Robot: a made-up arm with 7 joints.
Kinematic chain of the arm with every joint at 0, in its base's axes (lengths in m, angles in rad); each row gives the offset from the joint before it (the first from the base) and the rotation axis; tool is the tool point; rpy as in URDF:
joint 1: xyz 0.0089 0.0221 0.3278 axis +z
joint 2: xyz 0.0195 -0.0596 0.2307 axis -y
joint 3: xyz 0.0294 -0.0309 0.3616 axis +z
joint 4: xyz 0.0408 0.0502 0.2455 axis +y
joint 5: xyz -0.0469 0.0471 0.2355 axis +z
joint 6: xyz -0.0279 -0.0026 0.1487 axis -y
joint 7: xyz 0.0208 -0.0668 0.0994 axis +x
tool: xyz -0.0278 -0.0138 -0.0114 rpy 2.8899 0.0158 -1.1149
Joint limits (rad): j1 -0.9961..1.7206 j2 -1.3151..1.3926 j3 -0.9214..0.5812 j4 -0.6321..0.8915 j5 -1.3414..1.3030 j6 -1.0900..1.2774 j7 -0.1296..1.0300
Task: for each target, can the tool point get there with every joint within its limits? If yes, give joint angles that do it. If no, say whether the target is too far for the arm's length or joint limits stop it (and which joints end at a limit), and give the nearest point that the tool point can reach.
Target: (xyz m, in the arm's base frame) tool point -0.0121 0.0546 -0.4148
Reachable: no: joint limits stop it (at a limit: joint 1, joint 2, joint 4, joint 6, joint 7) | nearest point -0.5008 0.7043 0.3694 | short by 1.130 m
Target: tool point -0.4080 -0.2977 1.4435
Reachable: yes | joints 0.7368 0.4978 -0.2142 0.0604 -0.7660 1.0525 0.3149
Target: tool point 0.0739 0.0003 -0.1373
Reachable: no: joint limits stop it (at a limit: joint 1, joint 2, joint 4, joint 6, joint 7) | nearest point 0.2102 -0.8058 0.3699 | short by 0.962 m
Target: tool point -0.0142 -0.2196 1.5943
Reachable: yes | joints 1.1302 0.2678 -0.6290 0.2030 0.0823 0.7789 0.2506
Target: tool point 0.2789 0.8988 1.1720
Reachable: yes | joints 1.3391 -0.7495 -0.1653 0.6063 -0.5369 0.1959 0.8396
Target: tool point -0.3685 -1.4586 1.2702
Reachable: no: too far | nearest point -0.2371 -0.9431 1.0256 | short by 0.586 m
